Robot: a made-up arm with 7 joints. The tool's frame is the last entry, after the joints.
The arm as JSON. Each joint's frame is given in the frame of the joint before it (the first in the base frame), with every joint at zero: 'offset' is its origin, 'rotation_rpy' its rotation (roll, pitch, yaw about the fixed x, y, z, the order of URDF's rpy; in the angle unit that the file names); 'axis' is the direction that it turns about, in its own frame. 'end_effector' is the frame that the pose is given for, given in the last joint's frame.
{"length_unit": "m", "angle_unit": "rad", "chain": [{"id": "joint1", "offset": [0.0, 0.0, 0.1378], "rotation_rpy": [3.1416, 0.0, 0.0], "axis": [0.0, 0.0, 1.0]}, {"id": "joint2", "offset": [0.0, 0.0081, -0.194], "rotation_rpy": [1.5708, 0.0, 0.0], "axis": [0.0, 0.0, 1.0]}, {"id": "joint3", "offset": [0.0, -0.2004, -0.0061], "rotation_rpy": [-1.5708, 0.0, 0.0], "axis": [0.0, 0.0, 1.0]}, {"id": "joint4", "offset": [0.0, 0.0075, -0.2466], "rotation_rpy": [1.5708, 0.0, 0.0], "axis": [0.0, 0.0, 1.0]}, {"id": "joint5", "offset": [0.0, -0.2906, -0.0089], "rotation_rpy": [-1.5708, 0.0, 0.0], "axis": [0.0, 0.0, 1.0]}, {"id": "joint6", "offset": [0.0, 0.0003, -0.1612], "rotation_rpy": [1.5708, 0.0, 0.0], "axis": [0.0, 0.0, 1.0]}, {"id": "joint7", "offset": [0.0, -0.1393, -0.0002], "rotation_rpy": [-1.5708, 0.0, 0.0], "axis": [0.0, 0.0, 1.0]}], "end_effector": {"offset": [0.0, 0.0, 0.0], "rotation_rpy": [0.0, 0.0, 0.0]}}
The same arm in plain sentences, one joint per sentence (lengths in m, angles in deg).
The arm has seven revolute joints in a row. What follows holds with every joint at zero, and every direction is one of the base frame's. Joint 1 sits 0.1378 m along +z from the base frame's origin and rotates about -z. Joint 2 sits 0.0081 m along -y and 0.194 m along +z from joint 1 and rotates about +y. Joint 3 sits 0.0061 m along -y and 0.2004 m along +z from joint 2 and rotates about -z. Joint 4 sits 0.0075 m along -y and 0.2466 m along +z from joint 3 and rotates about +y. Joint 5 sits 0.0089 m along -y and 0.2906 m along +z from joint 4 and rotates about -z. Joint 6 sits 0.0003 m along -y and 0.1612 m along +z from joint 5 and rotates about +y. Joint 7 sits 0.0002 m along -y and 0.1393 m along +z from joint 6 and rotates about -z. The tool frame, which is the frame that the pose is given for, sits at the same point as joint 7; its axes are the base frame's turned by roll -180, pitch 0 and yaw 0 deg (as in URDF: about the fixed x, then y, then z).
